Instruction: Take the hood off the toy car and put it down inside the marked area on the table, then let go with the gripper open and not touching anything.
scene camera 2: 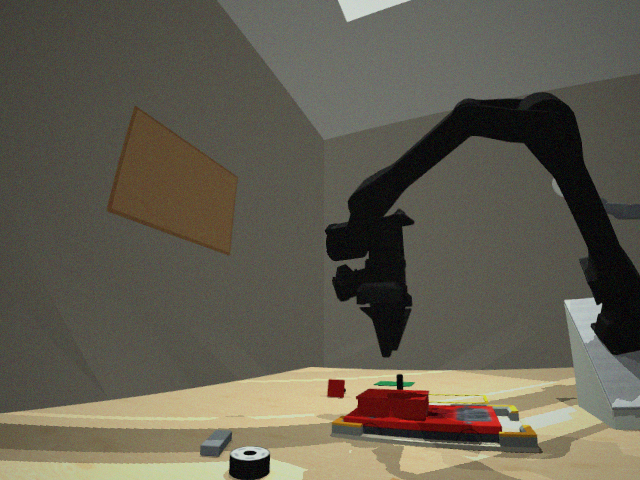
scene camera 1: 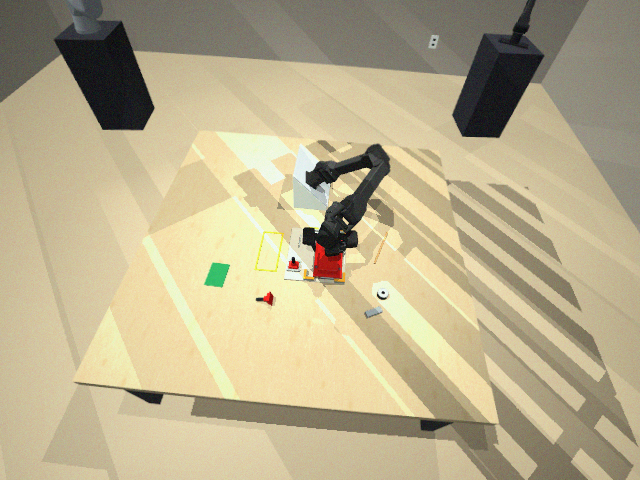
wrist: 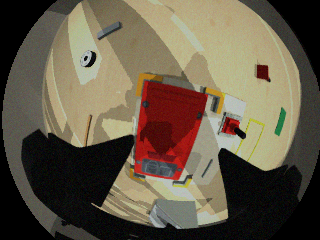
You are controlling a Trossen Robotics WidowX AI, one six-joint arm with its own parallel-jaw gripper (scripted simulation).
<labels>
my gripper: scene camera 2 390, 353; scene camera 1 327, 251; wrist 179, 147
</labels>
